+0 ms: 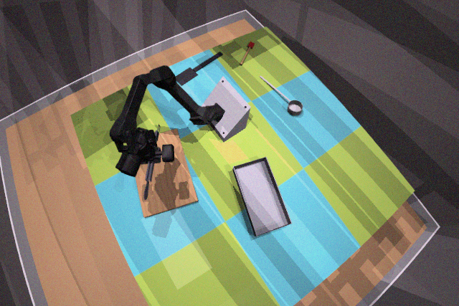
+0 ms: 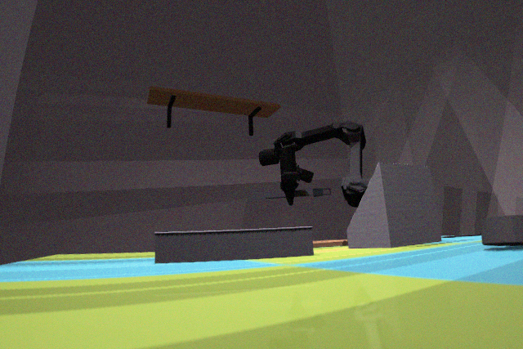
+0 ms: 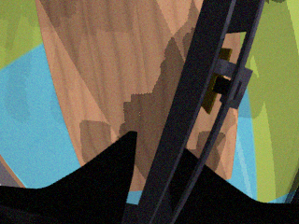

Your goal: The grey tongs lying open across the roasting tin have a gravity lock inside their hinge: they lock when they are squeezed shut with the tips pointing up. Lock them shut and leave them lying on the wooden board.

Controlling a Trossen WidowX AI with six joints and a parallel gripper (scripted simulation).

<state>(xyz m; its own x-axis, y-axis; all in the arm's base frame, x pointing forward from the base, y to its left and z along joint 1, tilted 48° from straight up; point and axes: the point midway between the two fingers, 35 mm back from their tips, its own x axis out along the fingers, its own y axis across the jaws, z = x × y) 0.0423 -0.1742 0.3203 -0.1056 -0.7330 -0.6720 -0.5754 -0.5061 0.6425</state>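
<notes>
Now: the yellow lock piece 40 mm above my gripper tip, 30 mm to the left of it and 30 mm behind it. From my gripper tip the other things lie so: wooden board (140 mm below); then dark roasting tin (370 mm ahead, 260 mm to the left, 120 mm below); then black spatula (480 mm to the left, 360 mm behind, 140 mm below).
</notes>
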